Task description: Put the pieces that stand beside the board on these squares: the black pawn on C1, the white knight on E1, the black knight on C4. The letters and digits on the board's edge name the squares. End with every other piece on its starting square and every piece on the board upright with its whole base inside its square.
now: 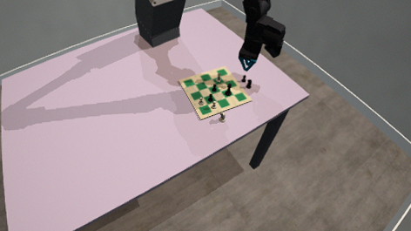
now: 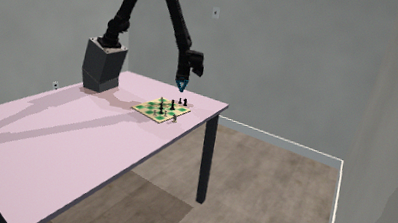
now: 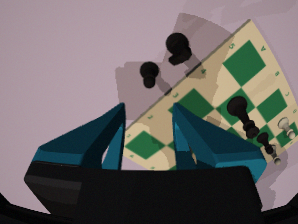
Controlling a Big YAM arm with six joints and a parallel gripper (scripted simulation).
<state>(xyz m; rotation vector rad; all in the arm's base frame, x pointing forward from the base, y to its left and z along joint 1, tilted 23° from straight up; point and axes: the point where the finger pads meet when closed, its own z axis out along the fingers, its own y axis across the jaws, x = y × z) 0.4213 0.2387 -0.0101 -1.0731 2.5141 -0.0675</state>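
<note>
Right now my hand is 40 mm short of the black knight and 60 mm above it. Round my hand: white knight: 150 mm ahead, 170 mm to the right, 60 mm below; chessboard: 10 mm ahead, 140 mm to the right, 80 mm below.
</note>
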